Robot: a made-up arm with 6 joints. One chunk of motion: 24 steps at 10 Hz.
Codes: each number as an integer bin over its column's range. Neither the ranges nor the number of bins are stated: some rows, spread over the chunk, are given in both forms.
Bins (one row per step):
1: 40 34 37 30 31 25
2: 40 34 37 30 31 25
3: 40 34 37 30 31 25
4: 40 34 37 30 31 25
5: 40 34 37 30 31 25
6: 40 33 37 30 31 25
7: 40 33 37 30 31 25
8: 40 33 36 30 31 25
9: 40 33 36 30 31 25
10: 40 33 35 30 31 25
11: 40 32 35 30 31 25
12: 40 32 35 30 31 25
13: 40 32 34 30 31 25
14: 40 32 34 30 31 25
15: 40 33 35 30 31 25
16: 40 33 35 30 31 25
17: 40 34 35 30 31 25
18: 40 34 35 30 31 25
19: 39 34 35 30 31 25
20: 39 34 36 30 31 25
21: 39 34 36 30 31 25
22: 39 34 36 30 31 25
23: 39 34 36 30 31 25
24: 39 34 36 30 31 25
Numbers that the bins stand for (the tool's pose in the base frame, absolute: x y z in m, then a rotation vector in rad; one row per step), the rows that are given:
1: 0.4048 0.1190 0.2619 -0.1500 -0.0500 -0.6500
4: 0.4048 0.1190 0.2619 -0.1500 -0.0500 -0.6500
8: 0.4048 0.0714 0.2143 -0.1500 -0.0500 -0.6500
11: 0.4048 0.0238 0.1667 -0.1500 -0.0500 -0.6500
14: 0.4048 0.0238 0.1190 -0.1500 -0.0500 -0.6500
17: 0.4048 0.1190 0.1667 -0.1500 -0.0500 -0.6500
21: 0.3571 0.1190 0.2143 -0.1500 -0.0500 -0.6500
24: 0.3571 0.1190 0.2143 -0.1500 -0.0500 -0.6500
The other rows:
2: 0.4048 0.1190 0.2619 -0.1500 -0.0500 -0.6500
3: 0.4048 0.1190 0.2619 -0.1500 -0.0500 -0.6500
5: 0.4048 0.1190 0.2619 -0.1500 -0.0500 -0.6500
6: 0.4048 0.0714 0.2619 -0.1500 -0.0500 -0.6500
7: 0.4048 0.0714 0.2619 -0.1500 -0.0500 -0.6500
9: 0.4048 0.0714 0.2143 -0.1500 -0.0500 -0.6500
10: 0.4048 0.0714 0.1667 -0.1500 -0.0500 -0.6500
12: 0.4048 0.0238 0.1667 -0.1500 -0.0500 -0.6500
13: 0.4048 0.0238 0.1190 -0.1500 -0.0500 -0.6500
15: 0.4048 0.0714 0.1667 -0.1500 -0.0500 -0.6500
16: 0.4048 0.0714 0.1667 -0.1500 -0.0500 -0.6500
18: 0.4048 0.1190 0.1667 -0.1500 -0.0500 -0.6500
19: 0.3571 0.1190 0.1667 -0.1500 -0.0500 -0.6500
20: 0.3571 0.1190 0.2143 -0.1500 -0.0500 -0.6500
22: 0.3571 0.1190 0.2143 -0.1500 -0.0500 -0.6500
23: 0.3571 0.1190 0.2143 -0.1500 -0.0500 -0.6500

